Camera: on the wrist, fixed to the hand. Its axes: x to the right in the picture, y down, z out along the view.
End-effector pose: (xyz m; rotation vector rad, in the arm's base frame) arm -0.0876 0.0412 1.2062 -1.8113 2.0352 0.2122
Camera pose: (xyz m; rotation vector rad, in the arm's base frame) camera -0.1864 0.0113 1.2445 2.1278 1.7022 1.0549
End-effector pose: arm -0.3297 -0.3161 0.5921 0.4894 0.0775 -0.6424
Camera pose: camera -0.2575 -0.2372 0.5658 -0.1077 -1.2141 2.1866
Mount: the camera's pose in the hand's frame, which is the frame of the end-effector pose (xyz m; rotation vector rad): 0.0197 0.0864 -0.0654 0.0013 -0.7853 3.0377
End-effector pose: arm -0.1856 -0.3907 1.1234 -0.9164 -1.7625 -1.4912
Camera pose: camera -0.1217 -0.4438 1.1957 -2.0222 0.6519 1.0180
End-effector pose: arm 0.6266 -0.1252 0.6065 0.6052 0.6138 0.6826
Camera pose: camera 0.5608 -0.0374 0.6156 -0.9979 1.3445 -2.0644
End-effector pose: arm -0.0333 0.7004 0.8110 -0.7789 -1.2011 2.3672
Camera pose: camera -0.0145 0.7024 0.7025 0.4172 -0.4534 -0.5172
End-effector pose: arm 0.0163 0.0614 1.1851 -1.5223 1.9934 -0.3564
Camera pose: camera -0.0938 0.0601 1.1835 1.8206 1.2666 1.1383
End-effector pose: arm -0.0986 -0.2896 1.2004 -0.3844 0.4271 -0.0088
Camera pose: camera -0.1134 -0.2348 1.1060 0.6144 -0.1698 2.9557
